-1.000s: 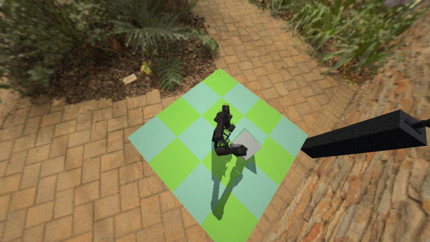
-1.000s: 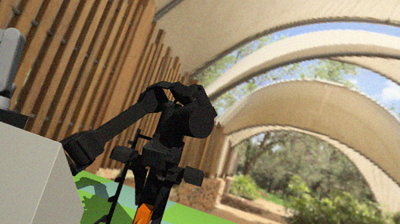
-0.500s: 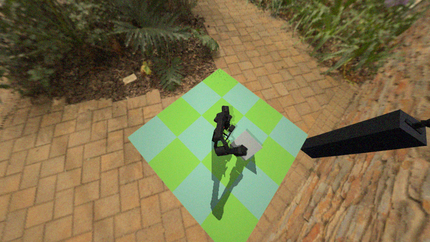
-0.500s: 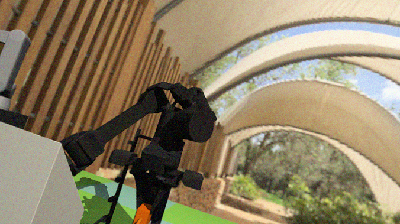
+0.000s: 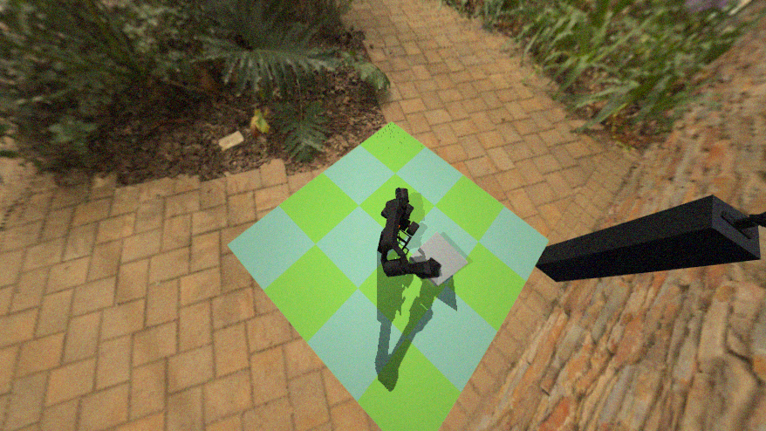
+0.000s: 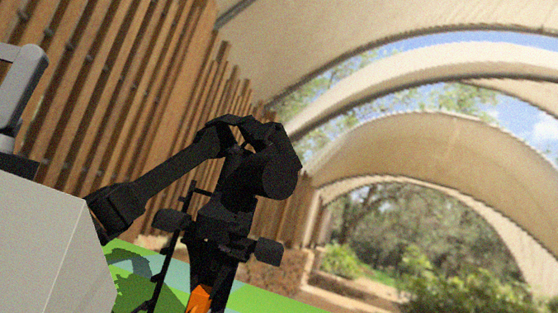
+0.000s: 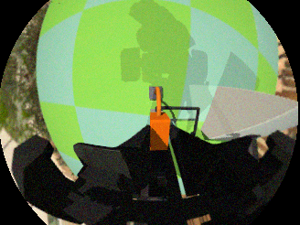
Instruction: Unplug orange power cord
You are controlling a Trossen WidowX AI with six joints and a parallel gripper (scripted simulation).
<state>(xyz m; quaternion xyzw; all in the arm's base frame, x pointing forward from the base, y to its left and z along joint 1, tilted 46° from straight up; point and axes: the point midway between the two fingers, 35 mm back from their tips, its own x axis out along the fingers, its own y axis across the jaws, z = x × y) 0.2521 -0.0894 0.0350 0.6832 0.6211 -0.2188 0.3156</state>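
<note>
Now: the orange plug 3 cm to the left of my gripper tip and 1 cm behind it.
</note>
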